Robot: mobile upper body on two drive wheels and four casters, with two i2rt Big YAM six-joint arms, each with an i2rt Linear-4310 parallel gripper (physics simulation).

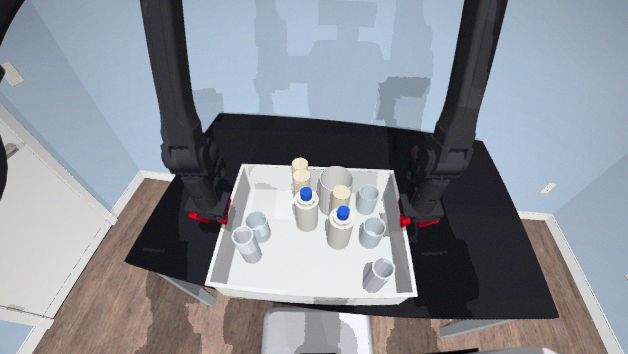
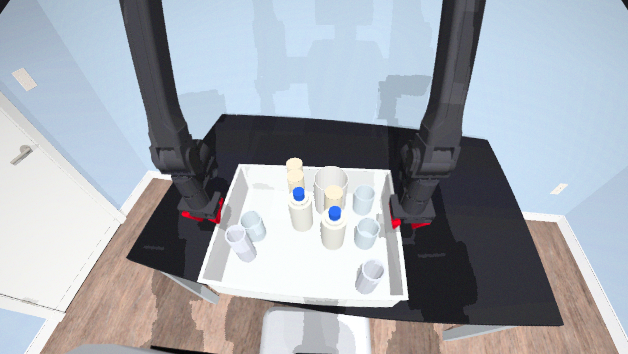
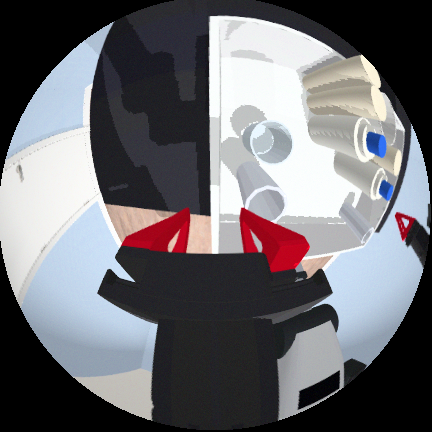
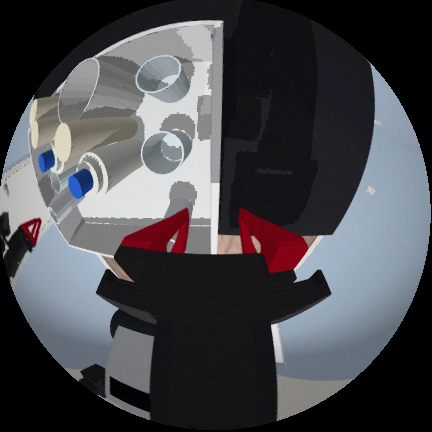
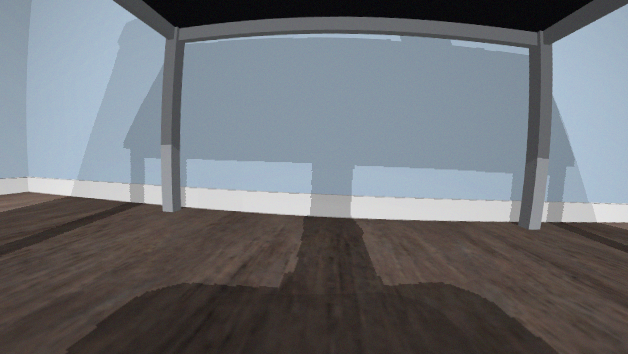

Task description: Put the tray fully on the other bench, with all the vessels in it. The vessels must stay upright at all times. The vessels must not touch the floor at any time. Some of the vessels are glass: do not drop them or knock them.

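Places are measured from the left arm's base along level axes (x ahead, y left, z up), in metres.
Where they show: left gripper, fingertip midpoint: [image 1: 217, 221] [image 2: 211, 220] [image 3: 214, 212] [image 4: 38, 219]; right gripper, fingertip midpoint: [image 1: 410, 225] [image 2: 402, 226] [image 3: 396, 213] [image 4: 213, 213].
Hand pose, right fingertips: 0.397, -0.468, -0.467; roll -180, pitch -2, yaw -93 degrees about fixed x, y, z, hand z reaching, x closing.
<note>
Things, the pixels of their top centre, and the offset from my right fingertips, as dx, dy, dz. Level surfaces: height alone.
- white tray at its top centre: [image 3: 358, 177] [image 4: 74, 182] [image 1: 314, 220] [image 2: 306, 220] +0.051, +0.261, -0.050
- black bench at its surface level: dz -0.180
- large beaker at its top centre: [image 2: 331, 178] [image 1: 336, 178] +0.198, +0.187, -0.031
- wooden floor at its surface level: dz -0.942
A white tray [image 1: 300, 270] [image 2: 295, 270] [image 3: 245, 80] [image 4: 120, 207] rests on a black bench [image 1: 475, 260] [image 2: 470, 270], its front wall near the bench's front edge. Several vessels stand upright in it: two blue-capped bottles [image 1: 306, 215] [image 1: 340, 235], several beige cylinders [image 1: 341, 192], a large beaker [image 1: 327, 192], pale blue glasses [image 1: 258, 227] [image 1: 372, 233] and two lilac tubes [image 1: 247, 245] [image 1: 378, 276]. My left gripper [image 1: 209, 218] [image 2: 202, 217] [image 3: 214, 212] is open at the left wall, its fingers astride the rim's line. My right gripper [image 1: 416, 223] [image 2: 407, 225] [image 4: 213, 213] is open likewise at the right wall.
The other bench does not show. A blue wall [image 1: 340, 100] stands behind the bench and a white door [image 2: 40, 210] at the left. My light grey base [image 1: 317, 330] is at the bench's front. Bench legs [image 5: 172, 125] [image 5: 537, 130] stand on the wooden floor [image 5: 225, 250].
</note>
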